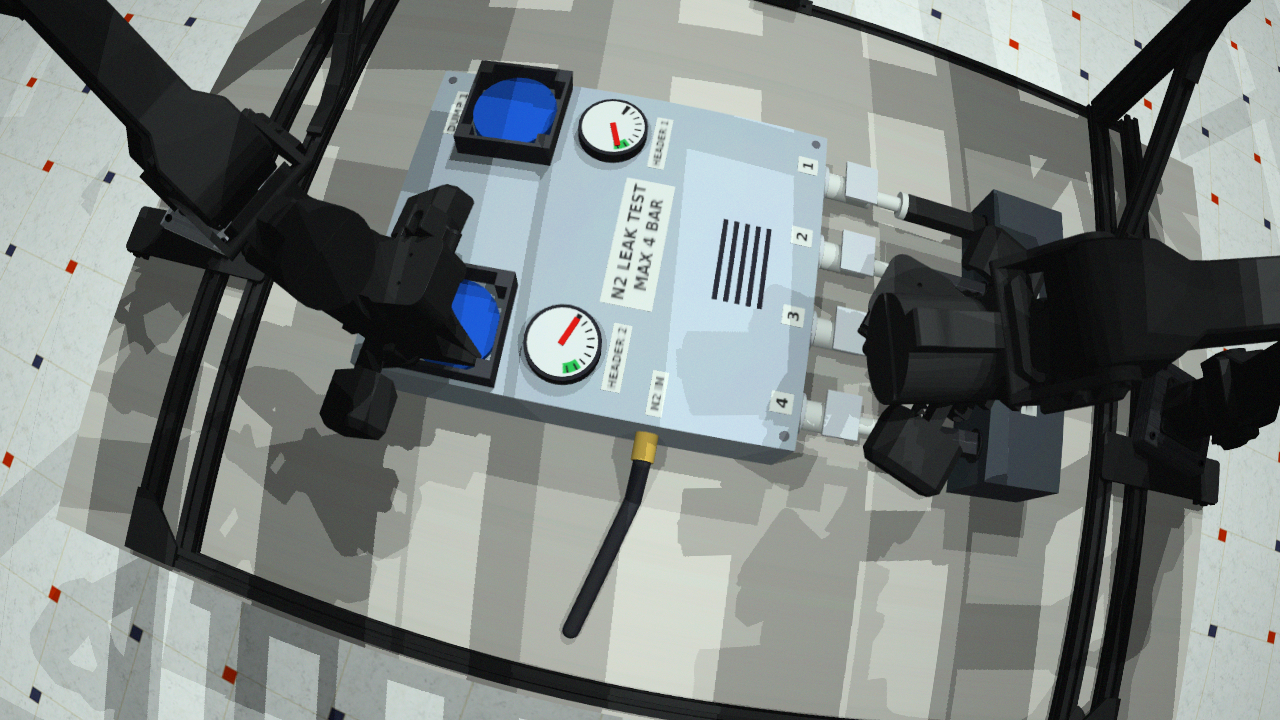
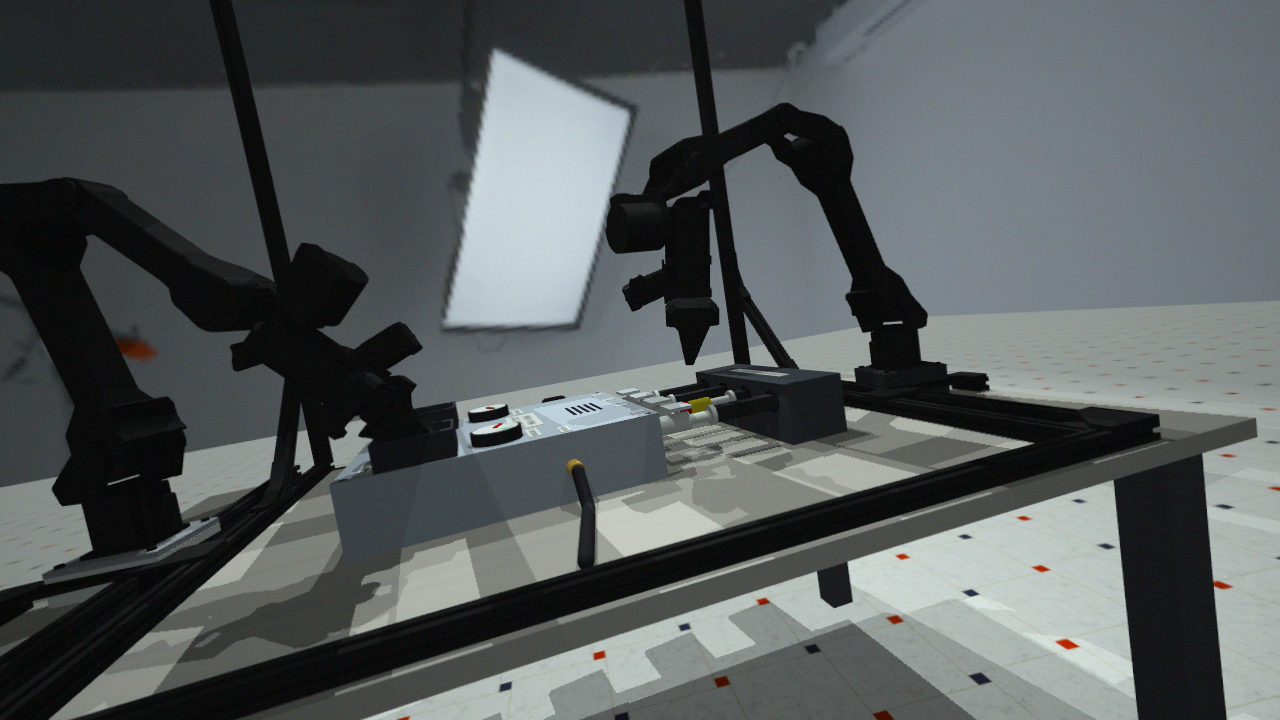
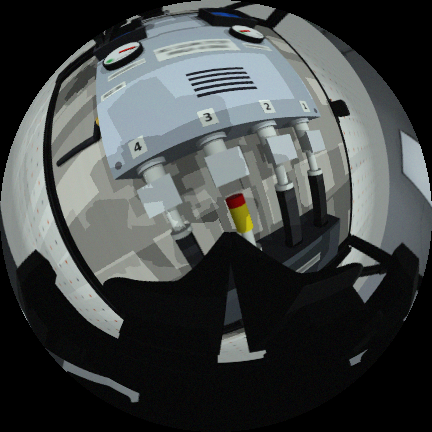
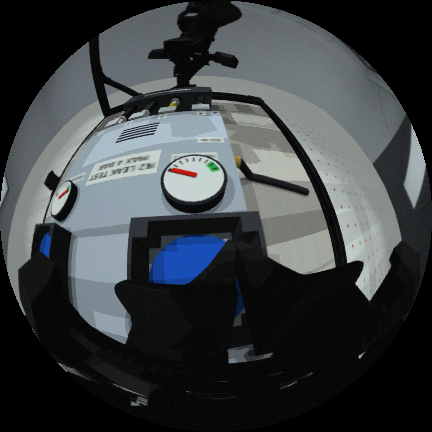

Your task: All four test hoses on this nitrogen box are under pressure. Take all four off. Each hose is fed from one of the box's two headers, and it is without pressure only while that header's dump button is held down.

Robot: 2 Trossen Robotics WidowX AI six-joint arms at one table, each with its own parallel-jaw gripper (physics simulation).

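Places are measured from the left arm's base along level axes (x ahead, y left, z up), in millimetres.
Where they show: left gripper, fingertip midpoint: (image 2: 689,364) (image 3: 228,237) (image 4: 182,85); right gripper, fingertip midpoint: (image 1: 477,361) (image 2: 441,447) (image 4: 232,244); left arm's base, link origin: (image 1: 1183,415) (image 2: 897,366); right arm's base, link origin: (image 2: 138,542).
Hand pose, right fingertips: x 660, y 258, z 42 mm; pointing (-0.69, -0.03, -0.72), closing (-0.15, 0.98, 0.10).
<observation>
Things, the pixels of their top centre, and the offset from my right fingertips. "pt": a spot on its surface instead.
- grey nitrogen box, surface spot: (image 1: 572,223) pt 14 mm back, 133 mm right, 10 mm down
- Hose 3's plug, top centre: (image 3: 244,218) (image 2: 697,399) 311 mm back, 166 mm right, 24 mm down
- Hose 1, surface spot: (image 1: 935,213) (image 3: 320,192) pt 296 mm back, 303 mm right, 25 mm down
- hose 2, surface spot: (image 3: 289,215) pt 320 mm back, 232 mm right, 25 mm down
- hose 4, surface spot: (image 3: 190,250) pt 336 mm back, 100 mm right, 25 mm down
- header 2 dump button, top centre: (image 4: 198,283) (image 1: 454,323) 31 mm ahead, 19 mm right, 3 mm down
- header 2 gauge, surface spot: (image 1: 562,343) (image 4: 195,173) pt 53 mm back, 38 mm right, 6 mm up
- header 1 gauge, surface spot: (image 1: 612,130) pt 8 mm back, 219 mm right, 6 mm up
- header 1 dump button, top centre: (image 1: 514,110) (image 4: 45,259) 76 mm ahead, 204 mm right, 6 mm up
- dark block, surface spot: (image 1: 1020,456) pt 441 mm back, 117 mm right, 10 mm down
- black inlet hose, surface spot: (image 1: 608,546) (image 2: 584,517) pt 145 mm back, 79 mm left, 76 mm down
The grey nitrogen box (image 1: 572,223) has ports 1 to 4. Hose 3's plug (image 3: 242,217) (image 2: 699,405), with red tip and yellow band, is apart from its port. Hose 1 (image 3: 318,200) (image 1: 935,213), hose 2 (image 3: 289,215) and hose 4 (image 3: 190,250) are on their ports. My right gripper (image 4: 232,244) is shut, its tips on the header 2 dump button (image 4: 185,257) (image 1: 481,308). The header 2 gauge (image 1: 562,343) (image 4: 194,180) reads outside the green; the header 1 gauge (image 1: 612,130) reads in the green. My left gripper (image 3: 228,237) (image 2: 690,361) is shut and empty, above the hoses.
The header 1 dump button (image 1: 514,109) stands uncovered in its guard. A dark block (image 1: 1020,456) (image 2: 810,407) bears the hoses' far ends. The black inlet hose (image 1: 608,546) (image 2: 586,519) leaves the box's near side. A black frame rail (image 2: 626,566) runs along the table edge.
</observation>
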